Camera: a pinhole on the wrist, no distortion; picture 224 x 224 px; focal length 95.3 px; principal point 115.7 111.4 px. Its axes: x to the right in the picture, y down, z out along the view. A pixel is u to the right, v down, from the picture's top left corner.
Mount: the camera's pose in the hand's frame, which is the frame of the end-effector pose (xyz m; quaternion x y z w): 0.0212 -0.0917 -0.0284 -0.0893 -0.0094 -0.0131 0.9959
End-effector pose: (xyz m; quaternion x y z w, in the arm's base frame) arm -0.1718 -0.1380 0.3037 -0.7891 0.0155 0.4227 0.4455
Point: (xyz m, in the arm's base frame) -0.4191 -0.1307 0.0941
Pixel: 103.8 200.0
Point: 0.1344 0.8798 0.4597
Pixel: outside the picture
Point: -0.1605 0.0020 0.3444
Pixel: 125.3 71.0
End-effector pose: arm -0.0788 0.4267 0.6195 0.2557 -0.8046 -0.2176 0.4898
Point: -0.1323 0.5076 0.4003
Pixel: 14.2 109.1
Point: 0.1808 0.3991 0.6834
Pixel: behind the camera
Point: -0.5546 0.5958 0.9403
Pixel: 177.4 213.9
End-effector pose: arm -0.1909 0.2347 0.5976 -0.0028 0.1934 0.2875 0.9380
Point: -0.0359 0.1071 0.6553
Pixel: 126.4 8.6
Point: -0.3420 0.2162 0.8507
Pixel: 20.8 166.6
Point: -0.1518 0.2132 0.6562
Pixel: 93.8 148.6
